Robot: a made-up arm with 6 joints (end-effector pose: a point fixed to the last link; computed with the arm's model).
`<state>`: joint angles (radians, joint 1 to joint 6).
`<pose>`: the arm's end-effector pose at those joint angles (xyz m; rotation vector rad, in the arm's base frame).
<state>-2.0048 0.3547 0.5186 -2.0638 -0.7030 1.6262</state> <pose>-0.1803 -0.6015 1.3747 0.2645 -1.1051 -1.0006</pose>
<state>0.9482 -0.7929 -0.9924 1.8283 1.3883 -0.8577</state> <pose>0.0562 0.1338 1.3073 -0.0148 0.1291 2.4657</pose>
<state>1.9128 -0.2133 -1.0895 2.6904 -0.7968 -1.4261</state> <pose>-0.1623 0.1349 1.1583 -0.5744 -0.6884 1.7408</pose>
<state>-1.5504 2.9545 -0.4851 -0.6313 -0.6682 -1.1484</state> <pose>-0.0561 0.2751 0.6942 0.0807 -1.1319 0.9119</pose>
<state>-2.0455 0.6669 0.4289 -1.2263 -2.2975 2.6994</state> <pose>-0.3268 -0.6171 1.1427 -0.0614 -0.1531 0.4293</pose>
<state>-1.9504 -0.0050 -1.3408 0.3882 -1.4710 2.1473</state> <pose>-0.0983 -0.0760 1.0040 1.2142 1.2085 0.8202</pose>
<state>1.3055 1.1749 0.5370 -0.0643 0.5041 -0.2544</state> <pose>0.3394 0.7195 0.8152 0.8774 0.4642 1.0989</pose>
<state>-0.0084 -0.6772 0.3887 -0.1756 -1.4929 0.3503</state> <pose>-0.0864 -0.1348 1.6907 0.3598 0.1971 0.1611</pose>
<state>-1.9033 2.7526 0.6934 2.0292 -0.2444 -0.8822</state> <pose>0.0138 -0.1071 0.0218 1.2397 1.3865 -0.8794</pose>
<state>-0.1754 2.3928 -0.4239 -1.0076 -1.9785 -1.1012</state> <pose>-0.0951 -0.0628 0.5555 0.5035 -0.7733 1.1563</pose>
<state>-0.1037 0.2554 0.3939 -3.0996 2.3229 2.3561</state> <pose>0.5806 0.0497 1.4707 0.7189 1.4607 -1.5660</pose>
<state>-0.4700 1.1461 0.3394 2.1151 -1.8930 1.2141</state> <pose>0.7824 -0.3036 0.8944 1.7249 -2.3722 0.5953</pose>
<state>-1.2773 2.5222 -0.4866 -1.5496 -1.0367 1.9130</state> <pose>-0.0278 0.1791 0.5969 -2.8620 -1.1044 0.5135</pose>
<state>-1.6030 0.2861 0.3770 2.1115 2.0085 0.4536</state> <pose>0.0932 -0.5876 1.5775 -1.2024 0.0750 0.9201</pose>
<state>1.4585 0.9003 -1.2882 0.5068 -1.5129 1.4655</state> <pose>0.1128 0.1191 0.8548 1.4044 -1.5281 -0.3734</pose>
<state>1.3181 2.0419 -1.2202 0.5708 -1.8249 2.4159</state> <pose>0.0632 -0.0468 0.7316 -0.6162 -1.1453 0.1216</pose>
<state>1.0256 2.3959 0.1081 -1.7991 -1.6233 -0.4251</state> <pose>-0.0669 -0.0382 0.3658 -0.6234 -1.6951 2.2108</pose>
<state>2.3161 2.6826 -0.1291 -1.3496 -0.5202 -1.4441</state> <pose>0.1426 -0.2178 0.4913 0.0899 -0.1574 -1.2653</pose>
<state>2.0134 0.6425 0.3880 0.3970 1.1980 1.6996</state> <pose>-0.2221 0.6832 1.2641 0.2509 -2.0135 1.3560</pose>
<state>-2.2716 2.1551 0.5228 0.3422 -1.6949 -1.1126</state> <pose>-0.3391 -0.2637 0.2672 -1.0902 -1.1086 1.1021</pose>
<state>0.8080 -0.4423 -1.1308 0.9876 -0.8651 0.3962</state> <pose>0.1784 0.0630 1.1866 -1.2404 0.7869 0.5912</pose>
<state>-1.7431 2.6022 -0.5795 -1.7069 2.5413 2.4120</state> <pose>0.0717 0.1981 0.6426 -0.9798 2.9004 0.5862</pose>
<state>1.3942 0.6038 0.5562 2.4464 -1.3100 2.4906</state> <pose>0.0436 0.7014 1.3898 2.5458 -0.2344 0.8819</pose>
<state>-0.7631 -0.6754 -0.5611 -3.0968 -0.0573 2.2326</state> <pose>0.1788 -0.0030 1.3682 1.2616 -0.9478 -0.5629</pose>
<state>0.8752 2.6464 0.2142 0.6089 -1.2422 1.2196</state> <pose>0.0260 -0.1270 0.1577 1.0981 -1.9248 -0.7287</pose>
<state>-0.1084 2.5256 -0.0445 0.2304 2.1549 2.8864</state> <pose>-0.1097 -0.0631 0.2596 -1.9588 0.1091 0.7640</pose>
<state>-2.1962 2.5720 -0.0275 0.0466 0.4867 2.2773</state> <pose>0.0294 0.1547 0.2953 0.8056 1.0196 -0.0051</pose>
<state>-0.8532 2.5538 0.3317 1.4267 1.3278 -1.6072</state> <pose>0.0247 -0.0441 0.0533 2.5419 0.8611 -0.5147</pose>
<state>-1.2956 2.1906 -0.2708 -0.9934 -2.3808 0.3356</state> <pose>-0.0695 0.0023 0.4753 -1.5825 -0.6180 -0.5555</pose>
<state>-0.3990 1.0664 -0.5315 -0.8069 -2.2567 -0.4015</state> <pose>0.2499 -0.2210 0.7655 -0.8395 -2.0149 0.7048</pose>
